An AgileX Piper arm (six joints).
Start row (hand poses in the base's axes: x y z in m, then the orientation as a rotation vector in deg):
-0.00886 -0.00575 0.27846 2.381 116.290 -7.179
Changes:
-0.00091 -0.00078 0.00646 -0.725 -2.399 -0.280
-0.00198 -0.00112 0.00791 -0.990 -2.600 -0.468
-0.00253 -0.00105 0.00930 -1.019 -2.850 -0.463
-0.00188 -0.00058 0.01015 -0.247 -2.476 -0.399
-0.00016 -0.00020 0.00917 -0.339 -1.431 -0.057
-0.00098 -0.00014 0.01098 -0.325 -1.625 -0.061
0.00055 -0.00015 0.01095 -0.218 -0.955 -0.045
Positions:
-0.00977 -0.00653 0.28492 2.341 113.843 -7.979
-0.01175 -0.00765 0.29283 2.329 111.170 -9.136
-0.01428 -0.00870 0.30213 2.310 108.238 -10.283
-0.01616 -0.00928 0.31228 2.721 105.749 -10.660
-0.01632 -0.00948 0.32145 2.660 104.289 -10.933
-0.01730 -0.00962 0.33243 2.630 102.636 -11.182
-0.01675 -0.00977 0.34338 2.601 101.662 -11.357

